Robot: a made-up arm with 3 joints.
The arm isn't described. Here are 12 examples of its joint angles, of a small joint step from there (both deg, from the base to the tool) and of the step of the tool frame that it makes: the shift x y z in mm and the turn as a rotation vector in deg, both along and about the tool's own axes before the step.
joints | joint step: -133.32 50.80 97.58 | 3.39 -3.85 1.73
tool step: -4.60 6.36 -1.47 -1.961 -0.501 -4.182
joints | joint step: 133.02 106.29 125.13 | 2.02 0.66 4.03
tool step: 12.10 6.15 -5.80 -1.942 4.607 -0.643
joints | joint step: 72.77 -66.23 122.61 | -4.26 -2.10 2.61
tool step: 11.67 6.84 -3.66 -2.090 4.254 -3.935
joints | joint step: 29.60 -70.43 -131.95 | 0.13 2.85 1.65
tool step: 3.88 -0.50 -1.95 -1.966 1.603 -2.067
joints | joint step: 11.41 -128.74 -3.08 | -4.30 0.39 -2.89
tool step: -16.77 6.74 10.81 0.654 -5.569 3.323
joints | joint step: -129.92 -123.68 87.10 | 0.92 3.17 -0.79
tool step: 0.52 -2.00 0.62 0.960 -0.301 3.120
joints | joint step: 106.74 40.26 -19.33 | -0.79 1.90 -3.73
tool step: -8.39 -8.12 2.80 1.583 -3.135 -1.172
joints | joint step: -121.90 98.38 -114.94 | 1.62 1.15 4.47
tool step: 11.31 -3.92 -7.35 1.033 4.722 -1.679
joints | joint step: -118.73 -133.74 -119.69 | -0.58 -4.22 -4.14
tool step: -10.93 1.80 5.53 2.565 -4.554 3.376
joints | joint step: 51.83 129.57 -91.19 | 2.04 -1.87 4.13
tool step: 12.23 2.74 -9.50 1.565 5.403 1.895
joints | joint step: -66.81 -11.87 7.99 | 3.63 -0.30 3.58
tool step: -3.97 -1.43 4.35 -0.167 0.030 -0.796
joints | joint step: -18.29 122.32 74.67 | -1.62 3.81 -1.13
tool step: -6.05 -6.91 1.78 2.332 -2.041 3.297
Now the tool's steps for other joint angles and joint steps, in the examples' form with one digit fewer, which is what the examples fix.
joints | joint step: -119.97 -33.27 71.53 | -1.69 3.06 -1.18
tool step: 3.5 2.7 0.1 0.16 0.26 3.18
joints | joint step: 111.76 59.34 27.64 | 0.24 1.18 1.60
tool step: 3.8 -2.1 -2.2 0.94 1.48 0.74
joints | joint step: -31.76 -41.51 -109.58 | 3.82 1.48 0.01
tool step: -3.1 2.0 5.4 -2.85 -2.88 -0.56
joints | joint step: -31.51 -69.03 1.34 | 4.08 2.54 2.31
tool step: -0.7 -19.7 0.1 2.70 0.76 -3.66
